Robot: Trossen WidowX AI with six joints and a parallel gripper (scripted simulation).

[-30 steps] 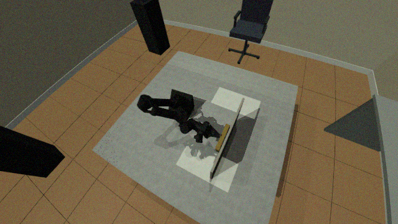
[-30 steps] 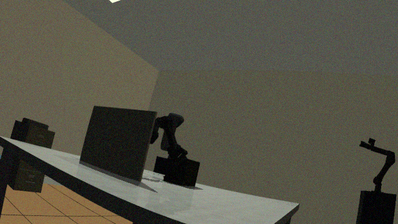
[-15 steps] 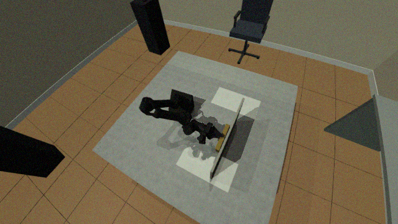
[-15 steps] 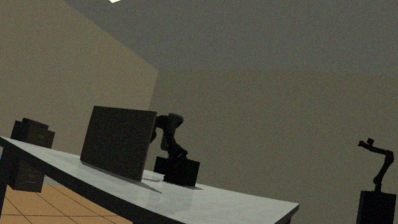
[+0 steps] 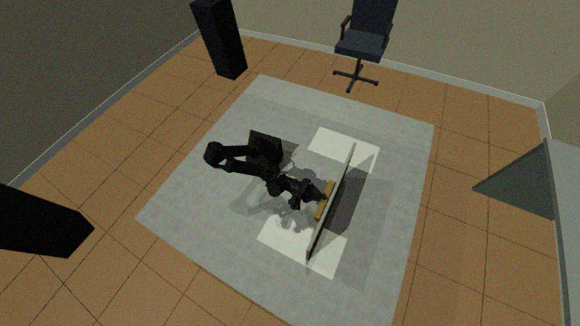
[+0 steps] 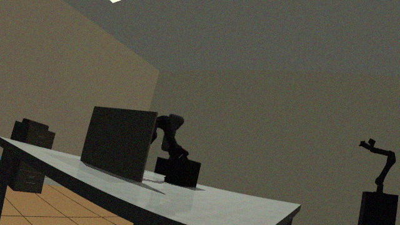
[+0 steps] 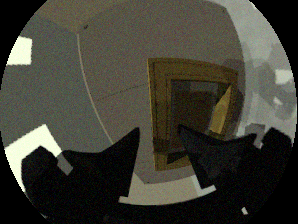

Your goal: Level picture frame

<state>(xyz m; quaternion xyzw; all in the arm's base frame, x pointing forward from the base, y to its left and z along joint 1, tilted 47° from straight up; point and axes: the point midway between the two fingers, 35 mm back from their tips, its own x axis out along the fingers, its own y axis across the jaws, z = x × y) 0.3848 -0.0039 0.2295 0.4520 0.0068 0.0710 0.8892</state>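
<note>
My gripper tip is 1 cm short of the picture frame, 1 cm to the right of it and 5 cm above it. The rest, counted from my gripper tip: thin upright wall panel 2 cm ahead, 2 cm to the left, 6 cm below.
</note>
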